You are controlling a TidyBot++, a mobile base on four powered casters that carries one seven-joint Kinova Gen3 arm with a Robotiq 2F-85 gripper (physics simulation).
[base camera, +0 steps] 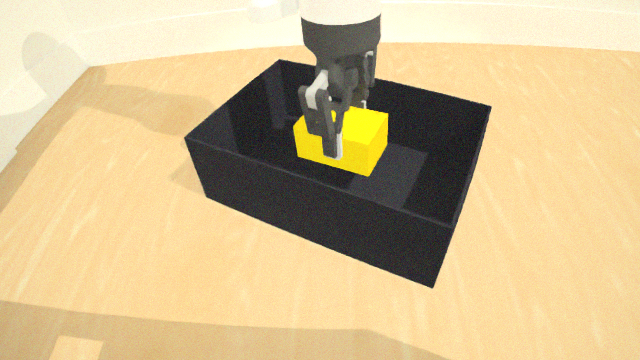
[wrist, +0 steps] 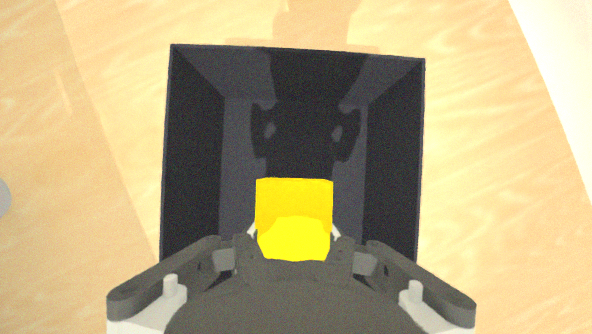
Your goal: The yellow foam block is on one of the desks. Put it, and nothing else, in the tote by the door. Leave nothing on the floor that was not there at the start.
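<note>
The yellow foam block is held between the fingers of my gripper, which points down and is shut on it. The black tote stands on the wooden floor, open at the top. The block and the fingertips are inside the tote's walls, below the rim in the base camera view. Whether the block's underside touches the tote's bottom cannot be told. The far finger is mostly hidden behind the block in the base camera view.
The wooden floor surrounds the tote. A pale wall runs behind the tote, and a white surface stands at the left in the base camera view. A small grey rounded thing shows at the wrist view's left edge.
</note>
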